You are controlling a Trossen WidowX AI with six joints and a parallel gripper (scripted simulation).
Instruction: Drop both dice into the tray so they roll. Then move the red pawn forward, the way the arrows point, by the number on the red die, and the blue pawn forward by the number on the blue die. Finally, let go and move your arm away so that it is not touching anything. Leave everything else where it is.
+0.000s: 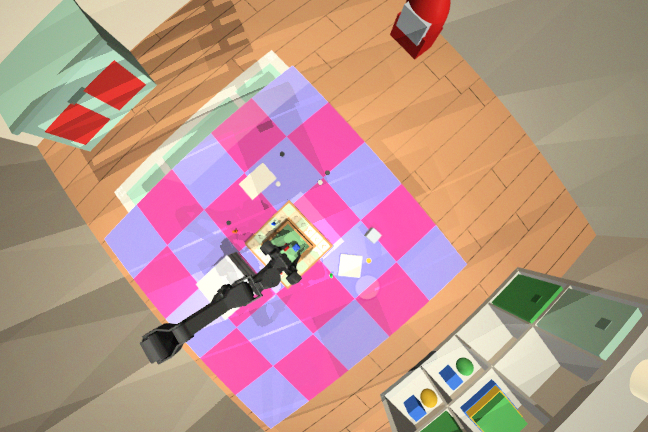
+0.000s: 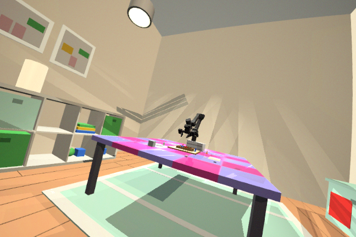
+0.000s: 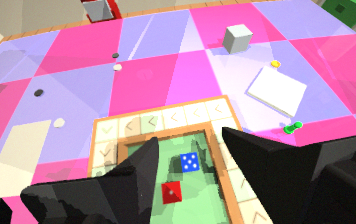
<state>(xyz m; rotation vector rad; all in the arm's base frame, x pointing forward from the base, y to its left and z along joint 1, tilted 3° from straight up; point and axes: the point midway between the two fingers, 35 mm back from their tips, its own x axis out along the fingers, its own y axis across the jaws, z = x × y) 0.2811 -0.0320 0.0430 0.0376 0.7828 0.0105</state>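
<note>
Now: gripper tip 140 mm past the red pawn, 40 mm to the left of it and 100 mm above it. Also, from my gripper tip: grey block 280 mm ahead, 180 mm to the right, 100 mm below; then blue pawn 20 mm behind, 150 mm to the left, 100 mm below; then green peg 20 mm ahead, 200 mm to the right, 110 mm below.
</note>
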